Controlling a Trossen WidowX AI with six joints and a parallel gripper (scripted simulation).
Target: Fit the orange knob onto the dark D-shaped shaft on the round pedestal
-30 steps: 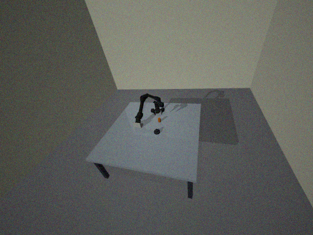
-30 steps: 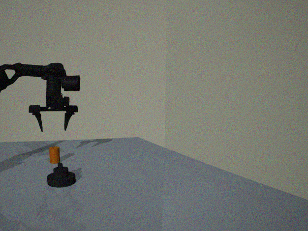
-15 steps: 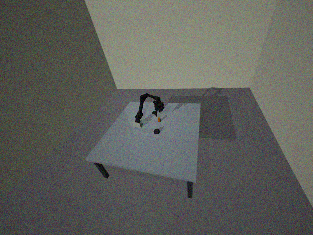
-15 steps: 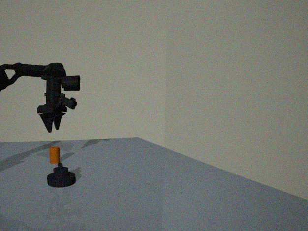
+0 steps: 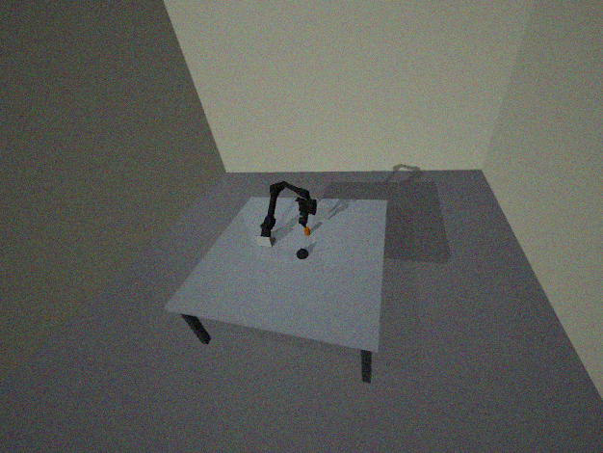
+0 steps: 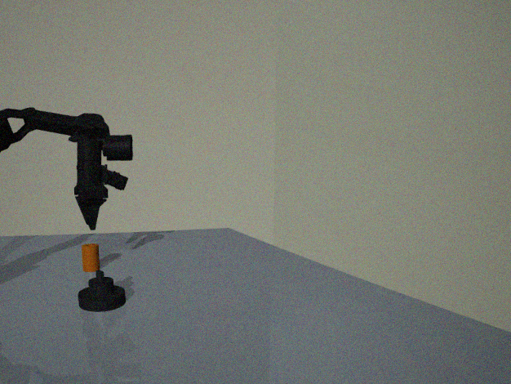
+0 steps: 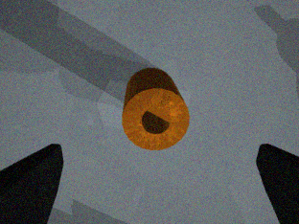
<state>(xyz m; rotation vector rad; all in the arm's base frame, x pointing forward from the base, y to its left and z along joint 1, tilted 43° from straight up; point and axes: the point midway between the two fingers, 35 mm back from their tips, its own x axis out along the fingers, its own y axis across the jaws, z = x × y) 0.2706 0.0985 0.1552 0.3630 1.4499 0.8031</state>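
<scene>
Right now the orange knob is 7 cm below my gripper tip. The rest, counted from my gripper tip: dark round pedestal: 22 cm to the right, 7 cm below, 5 cm ahead.
</scene>
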